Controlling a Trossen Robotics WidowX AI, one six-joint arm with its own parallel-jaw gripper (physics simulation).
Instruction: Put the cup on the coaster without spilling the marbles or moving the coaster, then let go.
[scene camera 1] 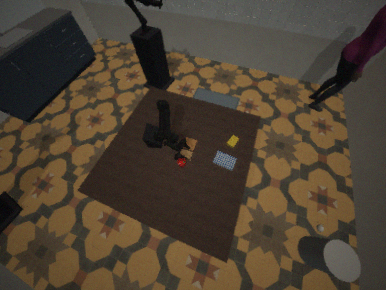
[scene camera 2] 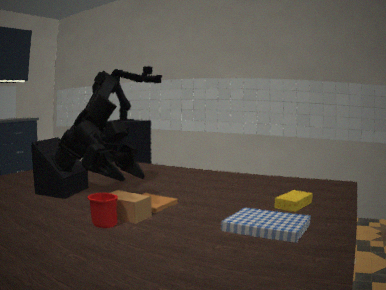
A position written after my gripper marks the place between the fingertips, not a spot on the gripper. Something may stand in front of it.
Note:
In view: my gripper [scene camera 2: 134,178], a blue-and-white checked pad [scene camera 2: 289,227] and a red cup [scene camera 2: 103,207].

